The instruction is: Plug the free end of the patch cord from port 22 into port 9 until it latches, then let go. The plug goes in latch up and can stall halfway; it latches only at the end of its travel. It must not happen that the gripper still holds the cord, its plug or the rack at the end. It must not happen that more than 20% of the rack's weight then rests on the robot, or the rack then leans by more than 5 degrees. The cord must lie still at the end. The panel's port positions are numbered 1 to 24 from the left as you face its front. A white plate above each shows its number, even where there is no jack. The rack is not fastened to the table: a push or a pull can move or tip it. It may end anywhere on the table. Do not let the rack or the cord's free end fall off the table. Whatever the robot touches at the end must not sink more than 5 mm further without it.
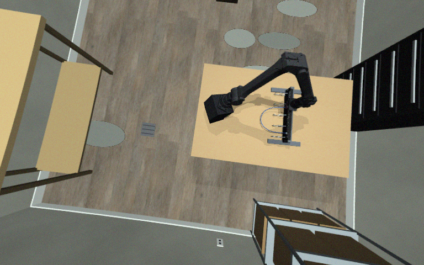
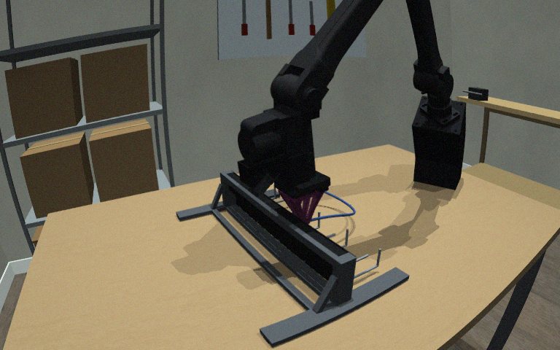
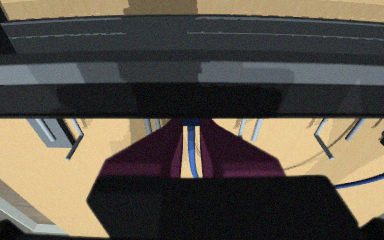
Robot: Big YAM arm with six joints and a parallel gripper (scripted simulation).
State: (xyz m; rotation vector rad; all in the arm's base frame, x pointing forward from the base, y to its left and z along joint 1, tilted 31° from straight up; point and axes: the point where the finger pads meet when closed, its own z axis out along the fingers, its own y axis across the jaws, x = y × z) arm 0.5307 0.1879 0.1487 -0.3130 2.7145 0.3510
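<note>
My hand is 20 mm short of the grey plug and 10 mm to the right of it.
</note>
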